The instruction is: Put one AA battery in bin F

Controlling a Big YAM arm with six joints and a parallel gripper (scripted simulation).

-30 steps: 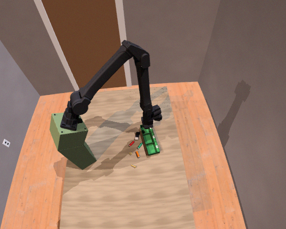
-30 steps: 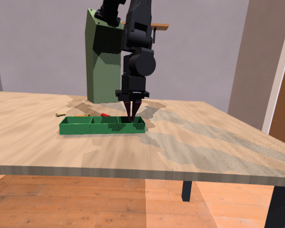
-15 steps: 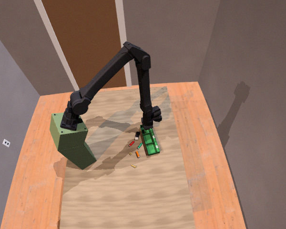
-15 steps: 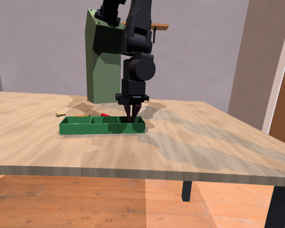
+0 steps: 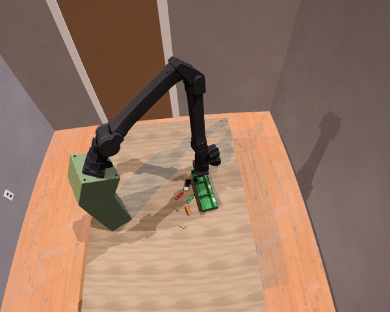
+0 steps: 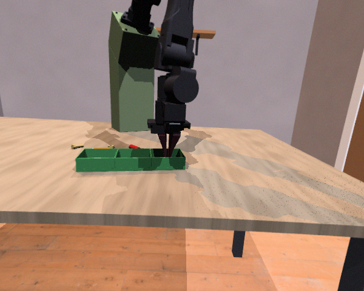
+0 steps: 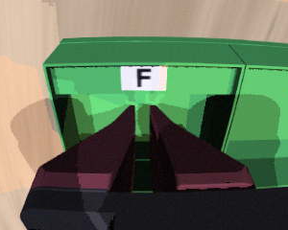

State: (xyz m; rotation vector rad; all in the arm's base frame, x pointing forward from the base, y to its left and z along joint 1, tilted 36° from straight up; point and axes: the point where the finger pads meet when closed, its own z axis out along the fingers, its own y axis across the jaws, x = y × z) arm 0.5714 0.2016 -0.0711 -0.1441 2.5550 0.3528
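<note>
The orange AA battery is 80 mm behind my hand, 200 mm to the right of it and 20 mm below it. Also, from my hand: black-and-white block 80 mm behind, 60 mm to the right, 20 mm below; green battery 60 mm behind, 140 mm to the right, 20 mm below; green three-compartment bin 10 mm ahead, 80 mm to the right, 10 mm below.
</note>
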